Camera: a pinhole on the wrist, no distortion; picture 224 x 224 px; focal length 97.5 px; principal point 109.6 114.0 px. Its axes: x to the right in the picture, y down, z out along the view. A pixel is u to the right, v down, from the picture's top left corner.
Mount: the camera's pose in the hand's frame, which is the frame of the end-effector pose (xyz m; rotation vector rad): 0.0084 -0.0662 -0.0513 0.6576 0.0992 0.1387
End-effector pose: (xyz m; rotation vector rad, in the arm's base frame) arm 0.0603 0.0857 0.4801 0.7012 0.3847 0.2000
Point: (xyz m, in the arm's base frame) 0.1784 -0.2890 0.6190
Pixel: 86.7 153.4
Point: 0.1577 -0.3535 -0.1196
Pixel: outside the picture
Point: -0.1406 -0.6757 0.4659
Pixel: 21.1 96.3
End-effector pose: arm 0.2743 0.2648 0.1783 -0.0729 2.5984 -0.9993
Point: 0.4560 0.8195 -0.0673
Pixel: behind the camera
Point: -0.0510 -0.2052 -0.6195
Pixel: 212.7 214.0
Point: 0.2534 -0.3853 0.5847
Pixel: 88.5 38.9
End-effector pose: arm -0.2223 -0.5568 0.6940 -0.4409 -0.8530 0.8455
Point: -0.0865 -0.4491 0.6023
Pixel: behind the camera
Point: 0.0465 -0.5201 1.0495
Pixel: 208.1 29.6
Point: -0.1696 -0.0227 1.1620
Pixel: outside the picture
